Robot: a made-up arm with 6 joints. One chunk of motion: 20 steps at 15 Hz.
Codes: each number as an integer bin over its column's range. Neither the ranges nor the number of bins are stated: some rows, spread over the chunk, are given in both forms.
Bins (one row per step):
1: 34 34 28 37 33 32
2: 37 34 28 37 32 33
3: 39 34 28 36 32 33
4: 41 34 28 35 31 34
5: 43 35 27 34 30 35
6: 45 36 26 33 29 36
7: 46 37 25 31 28 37
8: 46 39 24 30 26 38
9: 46 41 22 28 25 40
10: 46 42 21 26 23 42
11: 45 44 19 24 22 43
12: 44 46 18 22 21 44
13: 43 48 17 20 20 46
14: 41 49 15 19 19 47
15: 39 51 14 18 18 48
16: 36 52 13 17 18 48
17: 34 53 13 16 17 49
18: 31 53 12 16 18 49
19: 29 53 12 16 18 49
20: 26 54 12 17 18 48
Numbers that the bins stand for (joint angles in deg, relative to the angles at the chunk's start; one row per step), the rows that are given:
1: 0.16 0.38 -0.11 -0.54 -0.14 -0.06
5: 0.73 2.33 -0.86 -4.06 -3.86 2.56
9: 0.92 14.05 -4.59 -11.11 -10.05 6.92
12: 0.79 23.81 -7.57 -18.16 -15.00 10.41
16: 0.29 35.52 -11.30 -24.03 -18.71 13.90
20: -0.35 39.43 -12.05 -24.03 -18.71 13.90
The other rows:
2: 0.35 0.38 -0.11 -0.54 -1.38 0.81
3: 0.48 0.38 -0.11 -1.71 -1.38 0.81
4: 0.60 0.38 -0.11 -2.89 -2.62 1.68
6: 0.86 4.29 -1.60 -5.24 -5.10 3.43
7: 0.92 6.24 -2.35 -7.59 -6.33 4.30
8: 0.92 10.14 -3.10 -8.76 -8.81 5.17
10: 0.92 16.00 -5.33 -13.46 -12.52 8.67
11: 0.86 19.90 -6.83 -15.81 -13.76 9.54
13: 0.73 27.71 -8.32 -20.51 -16.24 12.16
14: 0.60 29.67 -9.81 -21.68 -17.48 13.03
15: 0.48 33.57 -10.56 -22.86 -18.71 13.90
17: 0.16 37.48 -11.30 -25.21 -19.95 14.78
18: -0.03 37.48 -12.05 -25.21 -18.71 14.78
19: -0.16 37.48 -12.05 -25.21 -18.71 14.78

